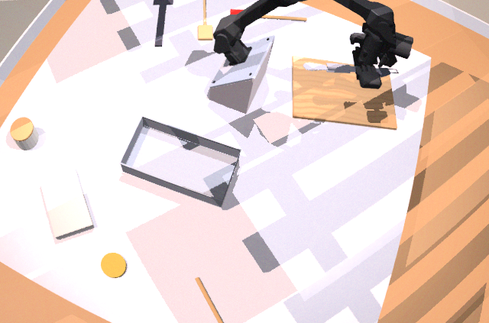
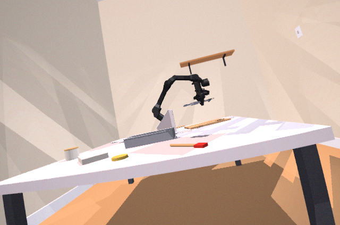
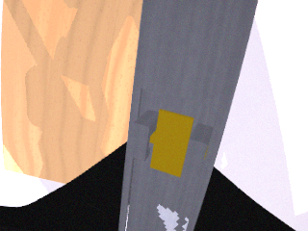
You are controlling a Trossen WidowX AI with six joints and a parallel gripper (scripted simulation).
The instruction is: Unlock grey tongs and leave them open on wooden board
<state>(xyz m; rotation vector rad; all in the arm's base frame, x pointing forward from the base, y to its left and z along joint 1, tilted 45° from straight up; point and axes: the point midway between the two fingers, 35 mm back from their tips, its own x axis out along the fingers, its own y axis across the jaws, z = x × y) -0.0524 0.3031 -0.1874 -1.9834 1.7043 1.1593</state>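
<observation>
My gripper tip is now 5 cm past the wooden board and 16 cm above it. The rest, counted from my gripper tip: yellow lock piece (1 cm behind, 2 cm to the left, 4 cm above); roasting tin (40 cm ahead, 39 cm to the right, 14 cm below); red spatula (24 cm behind, 37 cm to the right, 16 cm below).
</observation>
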